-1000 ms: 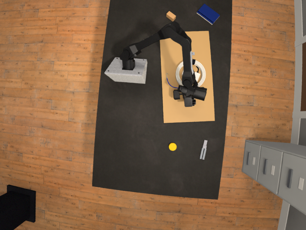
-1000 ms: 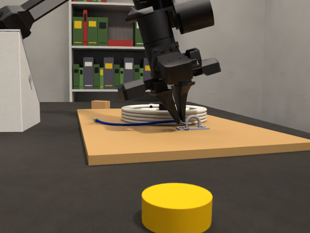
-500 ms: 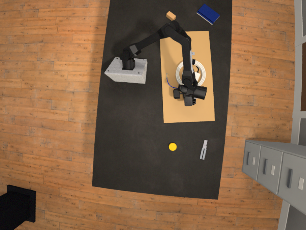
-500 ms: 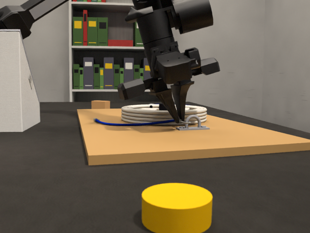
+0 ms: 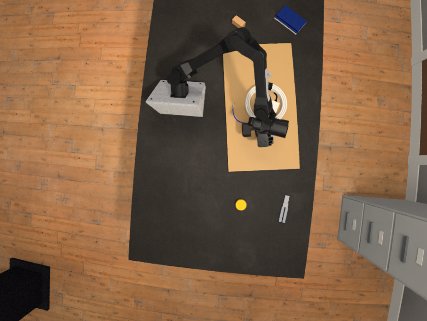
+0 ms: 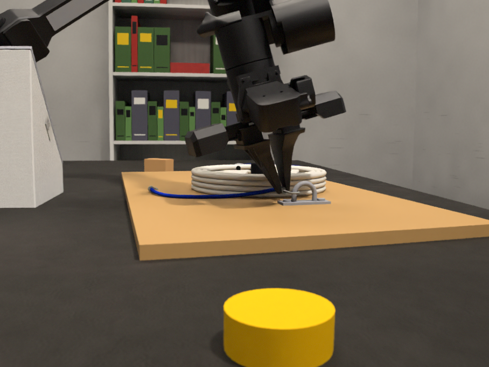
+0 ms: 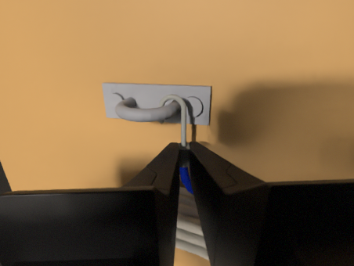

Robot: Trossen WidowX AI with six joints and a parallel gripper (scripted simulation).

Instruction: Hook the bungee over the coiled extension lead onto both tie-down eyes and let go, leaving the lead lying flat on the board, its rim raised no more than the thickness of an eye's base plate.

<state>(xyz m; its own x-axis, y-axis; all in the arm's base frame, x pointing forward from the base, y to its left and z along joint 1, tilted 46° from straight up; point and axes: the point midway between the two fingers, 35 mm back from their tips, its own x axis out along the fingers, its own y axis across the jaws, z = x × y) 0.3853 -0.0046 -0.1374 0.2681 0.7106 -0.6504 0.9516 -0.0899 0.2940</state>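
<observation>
The tan board lies 2 cm behind my hand, 13 cm to the left of it and 5 cm below it. From my hand the other things lie so: block 17 cm behind, 54 cm to the left, 4 cm below; yellow puck 7 cm behind, 36 cm to the right, 5 cm below; grey clip 15 cm ahead, 35 cm to the right, 5 cm below.
</observation>
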